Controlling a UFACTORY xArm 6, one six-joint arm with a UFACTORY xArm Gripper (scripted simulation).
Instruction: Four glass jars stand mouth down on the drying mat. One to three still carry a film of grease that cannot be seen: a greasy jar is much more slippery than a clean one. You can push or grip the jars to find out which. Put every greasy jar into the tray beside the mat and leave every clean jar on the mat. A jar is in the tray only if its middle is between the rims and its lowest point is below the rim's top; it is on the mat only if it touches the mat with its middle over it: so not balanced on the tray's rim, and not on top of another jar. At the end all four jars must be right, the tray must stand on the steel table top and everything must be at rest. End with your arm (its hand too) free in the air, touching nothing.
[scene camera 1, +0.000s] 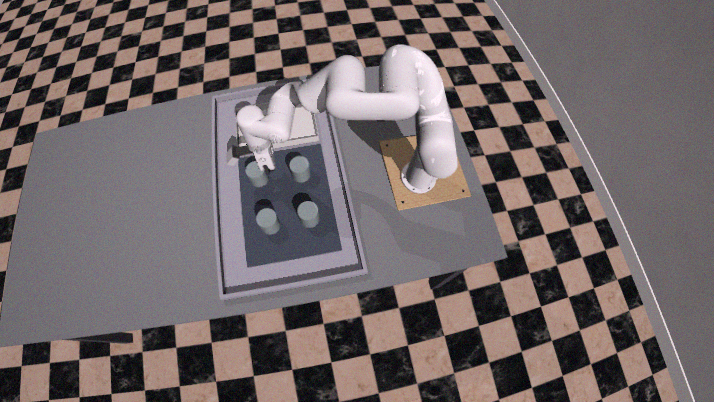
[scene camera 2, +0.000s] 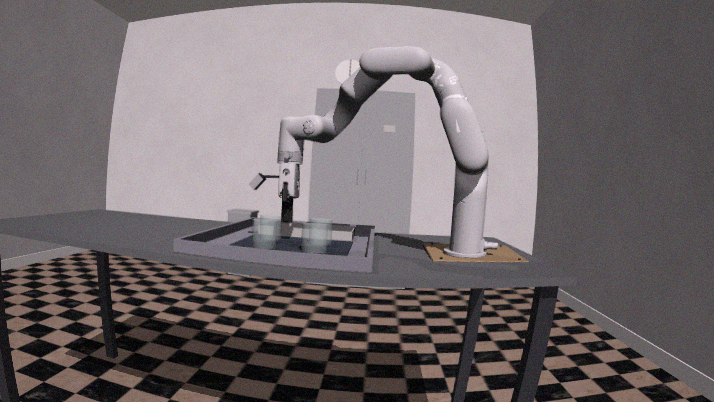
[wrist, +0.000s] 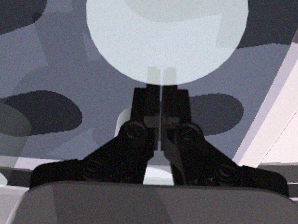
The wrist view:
my gripper: 160, 85
glass jar: 156, 49
glass jar: 158, 172
